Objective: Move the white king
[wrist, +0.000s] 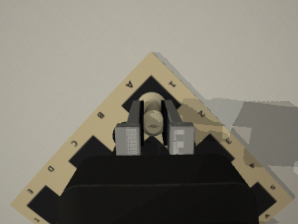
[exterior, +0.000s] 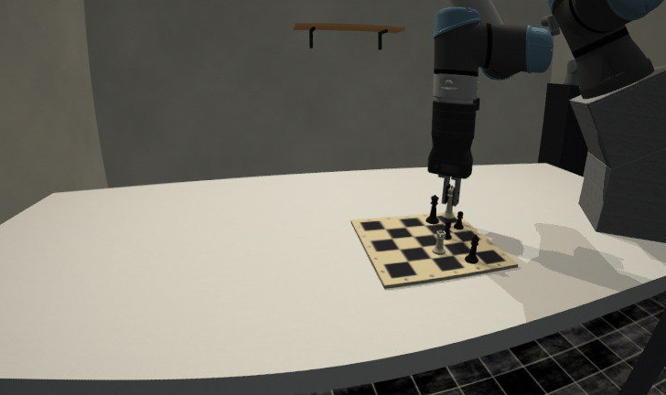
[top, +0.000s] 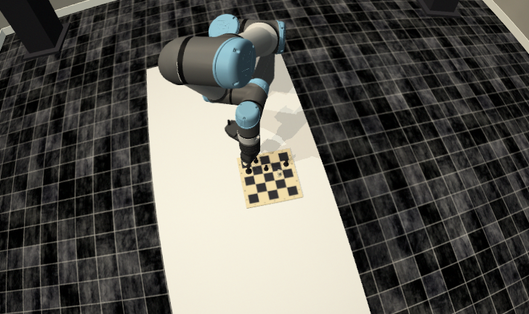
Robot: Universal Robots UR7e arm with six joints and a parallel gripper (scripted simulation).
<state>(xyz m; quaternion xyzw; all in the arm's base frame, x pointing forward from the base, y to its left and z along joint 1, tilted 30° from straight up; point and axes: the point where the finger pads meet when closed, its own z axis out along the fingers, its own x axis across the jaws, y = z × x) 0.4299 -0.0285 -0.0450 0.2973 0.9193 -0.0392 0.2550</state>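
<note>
Right now my hand is 1 cm above the white king. From my hand the other things lie so: chessboard 8 cm to the left, 7 cm ahead, 5 cm below.
</note>
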